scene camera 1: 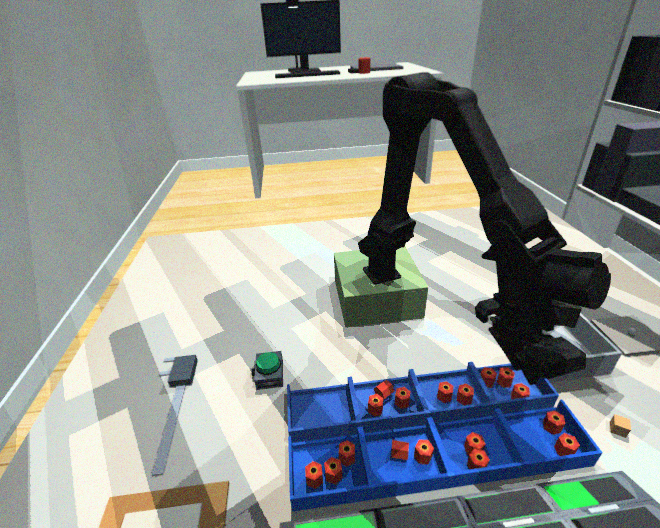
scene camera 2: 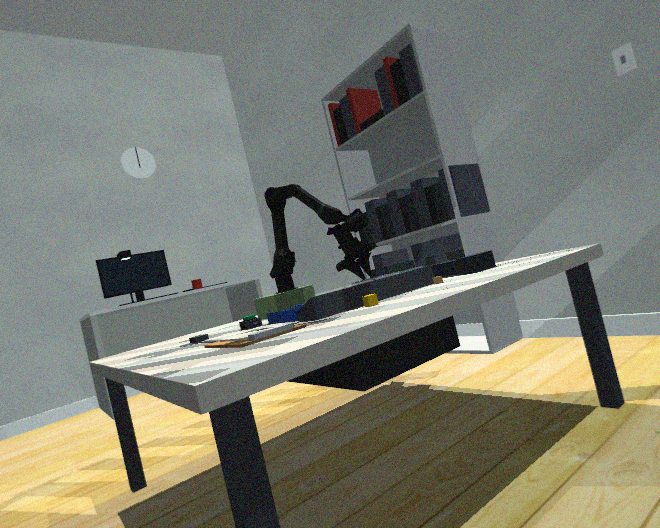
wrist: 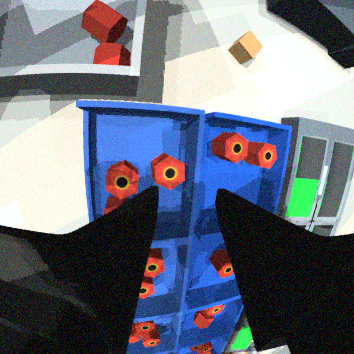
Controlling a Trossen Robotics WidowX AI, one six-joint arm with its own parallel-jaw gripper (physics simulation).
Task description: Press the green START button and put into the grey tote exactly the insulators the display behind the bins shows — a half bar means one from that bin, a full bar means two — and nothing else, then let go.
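Seen in the pictures: gripper, fingertip midpoint: (scene camera 1: 525, 376) (scene camera 2: 367, 277) (wrist: 187, 194); arm's base at its link origin: (scene camera 1: 381, 273) (scene camera 2: 286, 291).
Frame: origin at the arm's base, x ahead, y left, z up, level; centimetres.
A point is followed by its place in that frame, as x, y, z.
The gripper (scene camera 1: 532, 378) {32.1, 10.1, -2.0} (scene camera 2: 364, 275) {32.1, 10.1, -2.0} (wrist: 188, 190) {32.1, 10.1, -2.0} is partly open and empty, above the right end of the blue bins (scene camera 1: 385, 490) (wrist: 199, 150). An insulator (wrist: 168, 171) {31.8, 10.7, -5.4} in the back-right bin lies just beyond its left fingertip in the wrist view; two more are beside it, one partly hidden. Several bins hold red insulators; the back-left bin is empty. The grey tote (scene camera 1: 602, 366) {32.6, 27.2, -5.9} (wrist: 70, 85) {26.1, 17.9, -5.7} shows two red insulators (wrist: 104, 21) {28.9, 22.0, -5.5} (wrist: 112, 54) {29.2, 19.5, -5.5} inside. The green button (scene camera 1: 268, 362) {12.4, -27.8, -4.4} (scene camera 2: 250, 318) {13.4, -28.8, -5.4} stands left of the bins. The display (scene camera 1: 517, 521) {47.7, -4.3, -4.2} (wrist: 291, 125) {46.7, 12.9, -6.7} shows green bars; the right-end one looks half high.
A tan block (scene camera 1: 620, 425) {41.8, 20.3, -6.4} (scene camera 2: 437, 279) (wrist: 245, 47) {40.6, 20.6, -6.4} lies right of the bins. A yellow cube (scene camera 2: 370, 300) {56.6, -22.2, -6.9} is near the front edge in scene camera 2. A caliper-like tool (scene camera 1: 182, 370) {6.7, -43.2, -6.5} and an orange-brown board (scene camera 1: 217, 495) {30.7, -38.8, -7.8} lie left. The arm stands on a green block (scene camera 1: 379, 308) {6.2, -3.2, -4.2}.
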